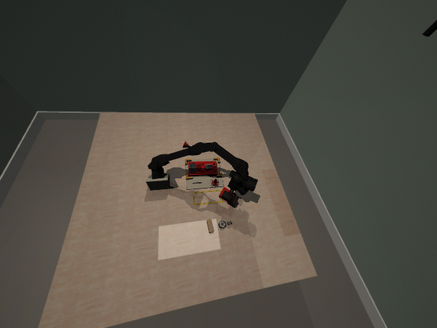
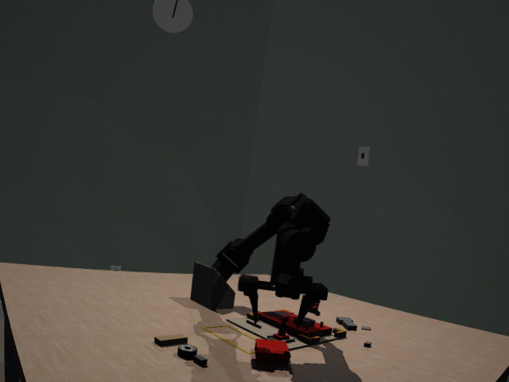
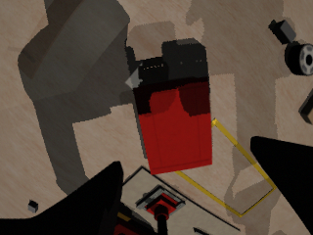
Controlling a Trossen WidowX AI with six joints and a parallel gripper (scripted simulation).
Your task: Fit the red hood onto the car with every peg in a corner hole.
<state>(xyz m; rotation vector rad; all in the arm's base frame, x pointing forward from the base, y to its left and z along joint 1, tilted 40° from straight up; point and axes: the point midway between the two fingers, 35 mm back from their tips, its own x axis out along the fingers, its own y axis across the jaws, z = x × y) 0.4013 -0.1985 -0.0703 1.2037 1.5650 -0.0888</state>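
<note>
Now: gripper tip 6 cm above the red hood. The rest, counted from my gripper tip: wooden block 17 cm behind, 15 cm to the right, 7 cm below; small grey block 5 cm behind, 17 cm to the right, 7 cm below.
</note>
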